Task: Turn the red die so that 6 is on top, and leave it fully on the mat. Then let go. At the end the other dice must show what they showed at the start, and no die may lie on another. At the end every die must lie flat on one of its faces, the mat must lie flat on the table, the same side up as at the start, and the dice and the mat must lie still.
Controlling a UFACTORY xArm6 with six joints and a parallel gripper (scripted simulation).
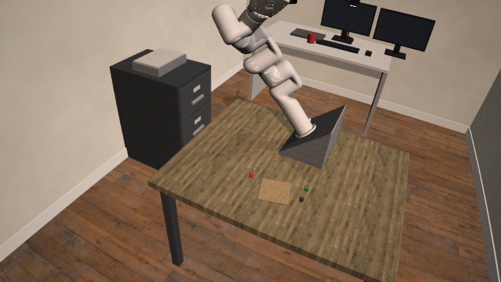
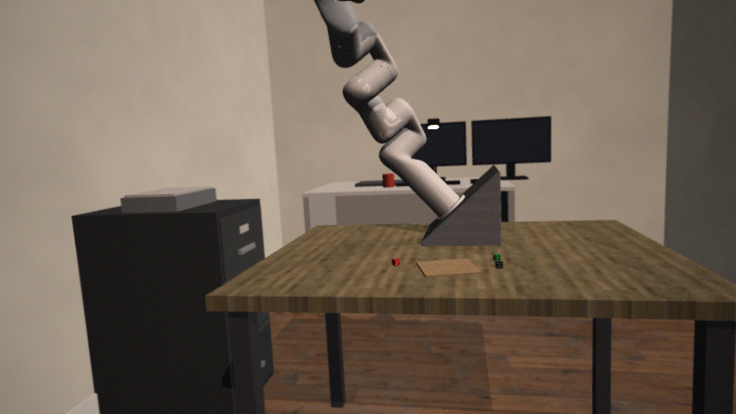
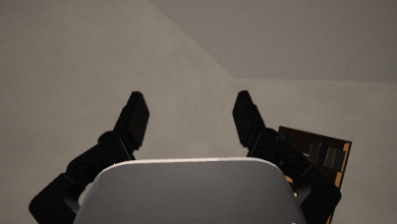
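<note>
Now: the red die 10 cm behind my hand, 8 cm to the right of it and 90 cm below it. The rest, counted from my hand: tan mat (6 cm behind, 6 cm to the left, 90 cm below); black die (6 cm behind, 18 cm to the left, 90 cm below); green die (13 cm behind, 19 cm to the left, 90 cm below).
</note>
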